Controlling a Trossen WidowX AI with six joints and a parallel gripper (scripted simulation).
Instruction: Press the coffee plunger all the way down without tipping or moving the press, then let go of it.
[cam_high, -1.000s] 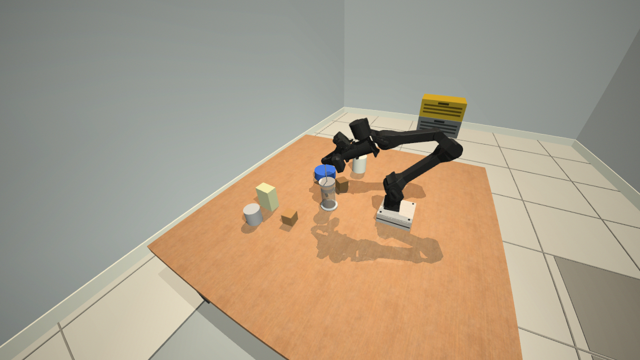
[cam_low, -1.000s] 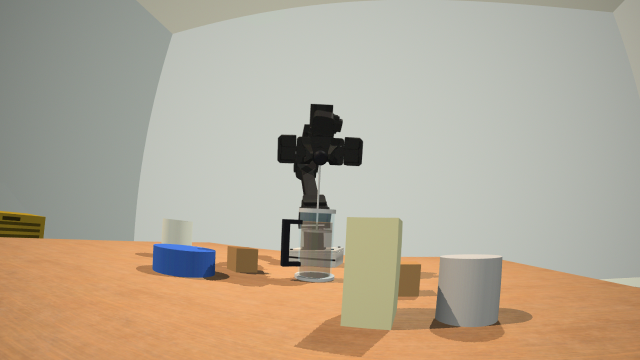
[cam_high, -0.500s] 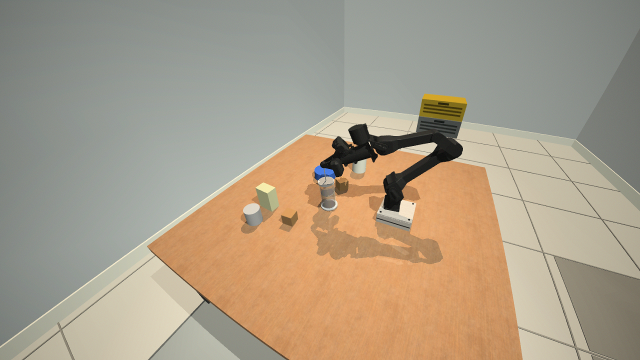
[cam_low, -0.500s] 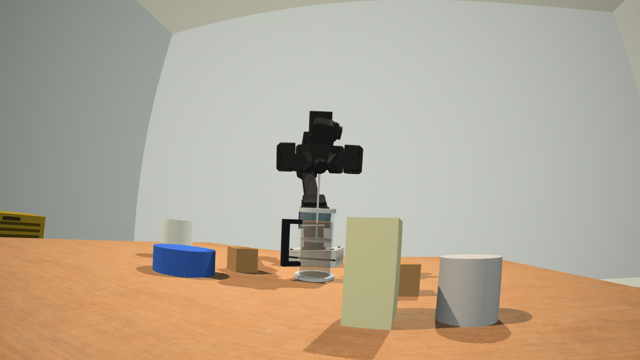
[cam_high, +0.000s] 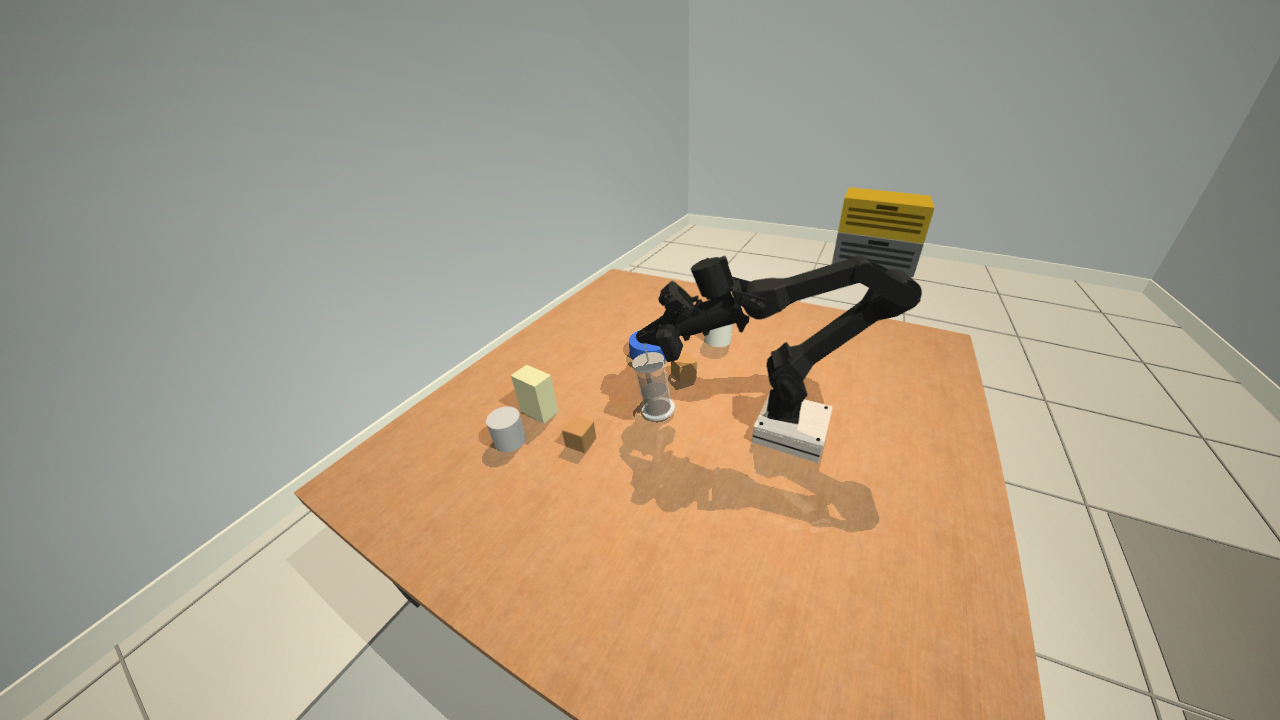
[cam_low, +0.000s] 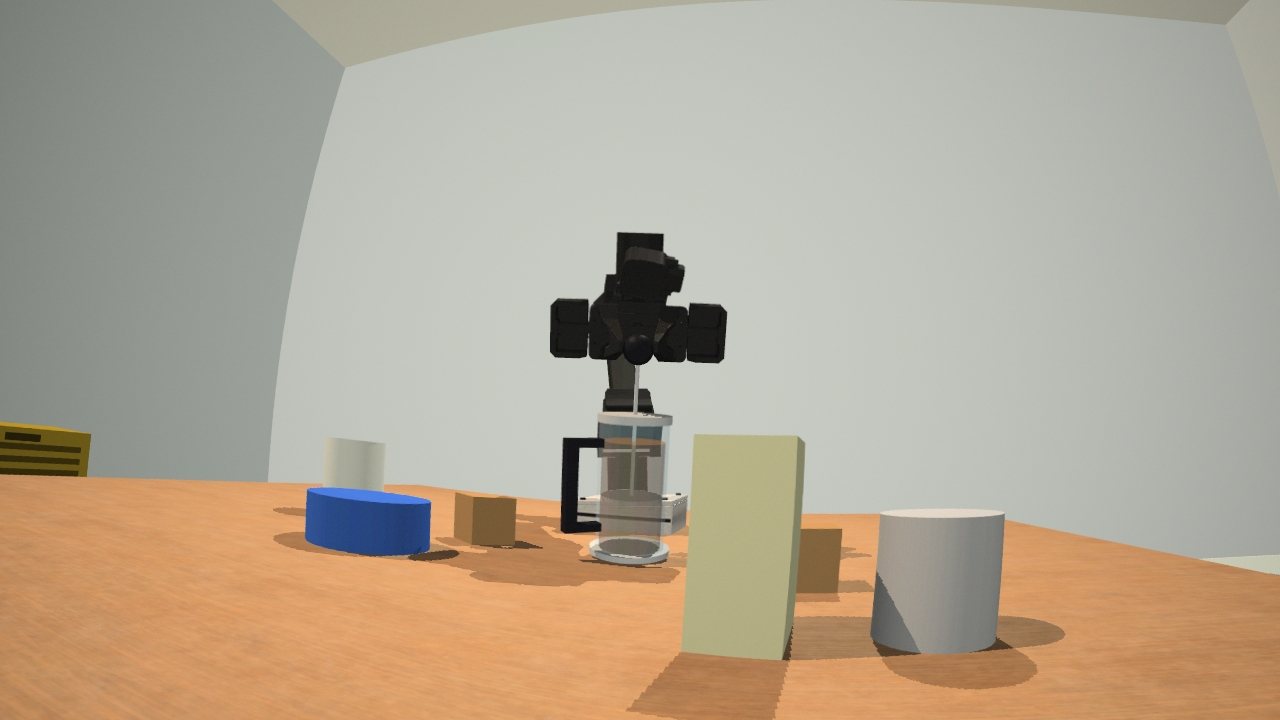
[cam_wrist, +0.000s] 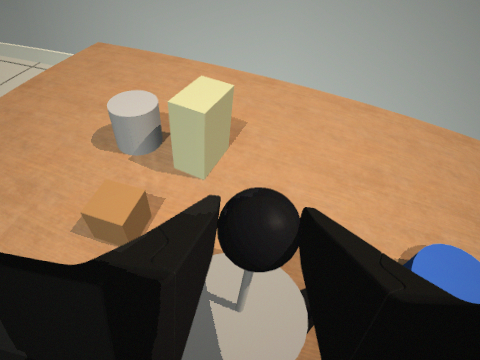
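Right now the glass coffee press is 1 cm behind my gripper tip, 2 cm to the right of it and 10 cm below it. From my gripper tip the other things lie so: pale yellow block: 24 cm ahead, 9 cm to the left, 15 cm below; then grey cylinder: 25 cm ahead, 20 cm to the left, 17 cm below; then blue flat cylinder: 7 cm ahead, 23 cm to the right, 18 cm below.
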